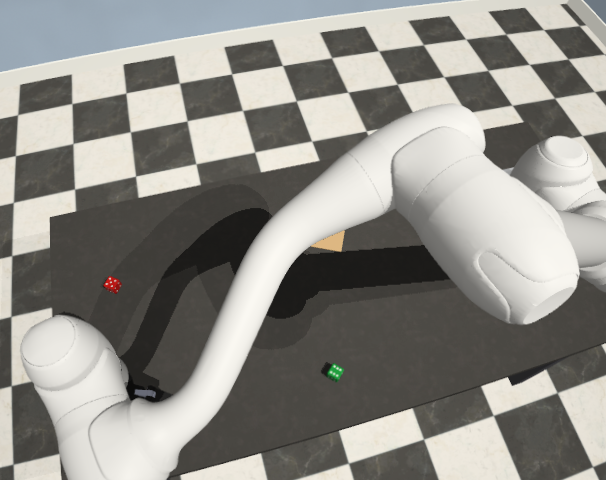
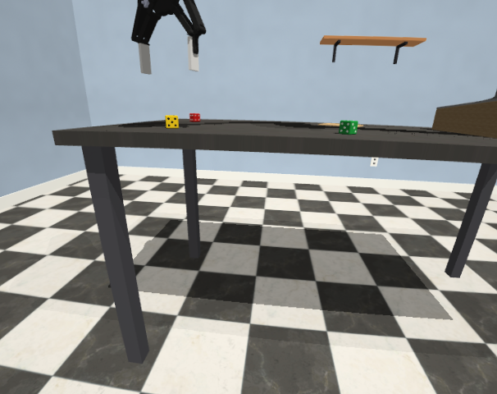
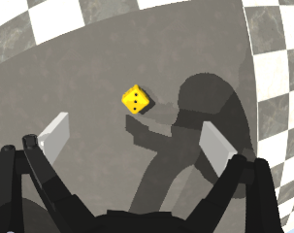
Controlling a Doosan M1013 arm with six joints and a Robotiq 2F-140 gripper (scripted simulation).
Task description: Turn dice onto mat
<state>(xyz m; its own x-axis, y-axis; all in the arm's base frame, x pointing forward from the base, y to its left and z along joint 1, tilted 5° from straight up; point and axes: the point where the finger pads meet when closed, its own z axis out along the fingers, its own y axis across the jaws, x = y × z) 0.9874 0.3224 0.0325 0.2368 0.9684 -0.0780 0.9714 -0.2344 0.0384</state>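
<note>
My gripper is now 120 mm above the yellow die. The rest, counted from my hand: tan mat (470 mm behind, 440 mm to the right, 140 mm below); red die (340 mm to the right, 120 mm below, 90 mm ahead); green die (430 mm behind, 120 mm below, 30 mm to the right).
</note>
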